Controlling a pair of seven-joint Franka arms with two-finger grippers.
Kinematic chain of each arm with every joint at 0, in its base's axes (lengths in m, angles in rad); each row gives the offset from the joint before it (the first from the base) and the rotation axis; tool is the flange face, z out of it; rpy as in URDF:
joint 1: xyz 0 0 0.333 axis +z
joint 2: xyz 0 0 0 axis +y
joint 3: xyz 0 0 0.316 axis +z
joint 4: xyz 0.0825 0 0 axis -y
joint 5: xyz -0.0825 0 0.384 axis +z
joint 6: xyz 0 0 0 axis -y
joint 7: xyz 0.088 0 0 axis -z
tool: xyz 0 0 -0.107 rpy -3.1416 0 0
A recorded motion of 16 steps. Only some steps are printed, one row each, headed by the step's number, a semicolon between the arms.
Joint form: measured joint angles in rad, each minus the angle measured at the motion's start. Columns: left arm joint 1, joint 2, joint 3, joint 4, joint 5, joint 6, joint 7; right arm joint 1, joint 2, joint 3, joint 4, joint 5, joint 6, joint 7.
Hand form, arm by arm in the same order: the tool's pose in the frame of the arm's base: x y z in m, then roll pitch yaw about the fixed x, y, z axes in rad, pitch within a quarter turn. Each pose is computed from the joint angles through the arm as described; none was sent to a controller.
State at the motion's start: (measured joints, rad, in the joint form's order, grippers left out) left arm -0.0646 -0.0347 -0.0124 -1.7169 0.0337 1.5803 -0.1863; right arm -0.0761 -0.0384 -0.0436 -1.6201 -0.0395 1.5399 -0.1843
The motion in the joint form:
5: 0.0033 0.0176 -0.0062 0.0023 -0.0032 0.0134 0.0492; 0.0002 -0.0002 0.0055 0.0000 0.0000 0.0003 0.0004
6: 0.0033 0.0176 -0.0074 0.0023 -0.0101 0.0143 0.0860; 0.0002 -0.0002 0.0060 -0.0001 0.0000 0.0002 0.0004
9: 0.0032 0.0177 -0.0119 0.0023 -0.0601 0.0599 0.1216; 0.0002 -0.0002 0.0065 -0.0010 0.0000 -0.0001 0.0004
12: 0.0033 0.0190 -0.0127 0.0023 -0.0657 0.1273 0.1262; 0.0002 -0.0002 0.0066 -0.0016 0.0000 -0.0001 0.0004
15: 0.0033 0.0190 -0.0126 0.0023 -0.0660 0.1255 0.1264; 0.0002 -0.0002 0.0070 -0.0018 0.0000 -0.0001 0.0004
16: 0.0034 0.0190 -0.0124 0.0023 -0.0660 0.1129 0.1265; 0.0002 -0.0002 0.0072 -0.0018 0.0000 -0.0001 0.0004
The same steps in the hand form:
5: 0.5434 -0.0404 0.5682 -3.0969 0.0986 0.0571; 0.5346 -0.0660 0.6199 3.1117 0.0476 0.0689
6: 0.5434 -0.0418 0.5682 -3.1075 0.1000 0.0191; 0.5346 -0.0657 0.6198 3.1117 0.0478 0.0694
9: 0.5479 -0.0498 0.5718 3.1195 0.0590 -0.0190; 0.5346 -0.0654 0.6194 3.1119 0.0490 0.0699
12: 0.5555 -0.0512 0.5768 3.1098 -0.0067 -0.0220; 0.5346 -0.0654 0.6191 3.1120 0.0495 0.0700
15: 0.5553 -0.0512 0.5767 3.1096 -0.0049 -0.0221; 0.5346 -0.0651 0.6190 3.1121 0.0497 0.0704
16: 0.5540 -0.0509 0.5756 3.1103 0.0076 -0.0223; 0.5346 -0.0650 0.6190 3.1121 0.0497 0.0706

